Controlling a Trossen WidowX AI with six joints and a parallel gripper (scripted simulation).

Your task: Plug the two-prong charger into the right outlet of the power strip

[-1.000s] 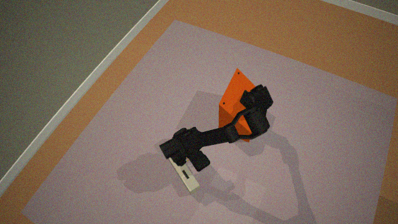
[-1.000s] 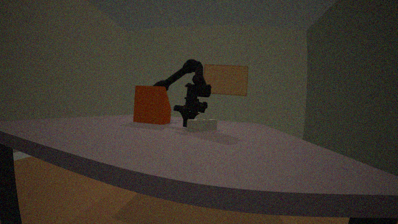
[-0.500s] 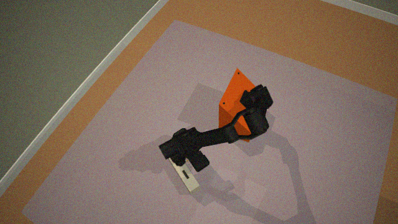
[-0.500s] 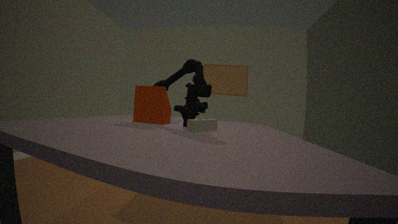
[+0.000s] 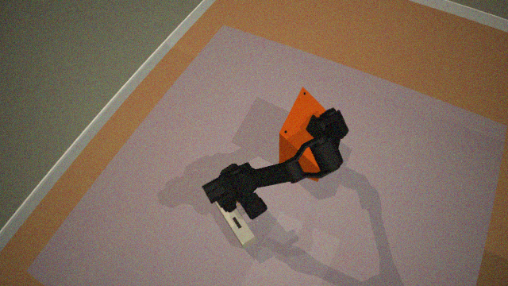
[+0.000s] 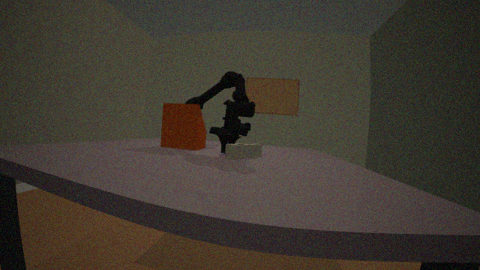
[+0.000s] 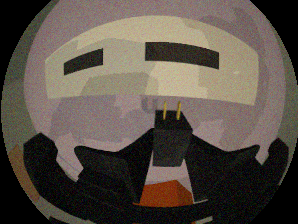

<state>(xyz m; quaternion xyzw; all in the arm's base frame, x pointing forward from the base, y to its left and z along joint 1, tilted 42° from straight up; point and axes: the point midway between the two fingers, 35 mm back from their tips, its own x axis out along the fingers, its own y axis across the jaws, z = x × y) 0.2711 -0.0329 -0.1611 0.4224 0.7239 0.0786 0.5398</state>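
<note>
My gripper tip is now 10 mm short of the dark two-prong charger, 10 mm to the left of it and 10 mm below it.
</note>
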